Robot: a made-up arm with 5 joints.
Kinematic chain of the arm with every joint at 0, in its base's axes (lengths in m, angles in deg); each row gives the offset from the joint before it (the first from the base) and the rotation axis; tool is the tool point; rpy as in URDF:
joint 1: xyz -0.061 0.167 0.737 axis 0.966 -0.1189 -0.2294
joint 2: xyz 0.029 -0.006 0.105 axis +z
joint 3: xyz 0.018 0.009 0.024 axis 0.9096 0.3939 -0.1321
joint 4: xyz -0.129 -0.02 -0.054 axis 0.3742 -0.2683 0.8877
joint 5: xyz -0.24 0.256 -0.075 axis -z
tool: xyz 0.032 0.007 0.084 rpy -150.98 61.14 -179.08
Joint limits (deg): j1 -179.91..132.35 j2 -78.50..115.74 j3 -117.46..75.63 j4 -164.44..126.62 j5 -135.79..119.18
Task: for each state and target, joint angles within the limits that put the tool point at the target. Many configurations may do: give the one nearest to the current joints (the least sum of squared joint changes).
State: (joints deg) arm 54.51 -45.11 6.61 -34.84 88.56
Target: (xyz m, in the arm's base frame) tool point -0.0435 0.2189 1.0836
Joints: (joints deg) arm 75.18 -25.00 0.57 -35.55 85.04
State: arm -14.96 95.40 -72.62 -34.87 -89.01
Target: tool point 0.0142 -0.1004 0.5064
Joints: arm -2.28 95.58 -67.61 -3.74 -95.68
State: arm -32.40 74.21 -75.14 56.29 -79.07
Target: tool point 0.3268 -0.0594 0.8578
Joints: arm -48.72 98.19 -86.71 40.73 -71.56
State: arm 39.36 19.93 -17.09 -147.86 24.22
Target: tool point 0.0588 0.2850 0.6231
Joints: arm 33.72 24.33 7.16 -139.87 35.76
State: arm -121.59 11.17 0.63 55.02 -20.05
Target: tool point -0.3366 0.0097 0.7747
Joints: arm -111.69 6.81 -33.18 -3.93 -4.66
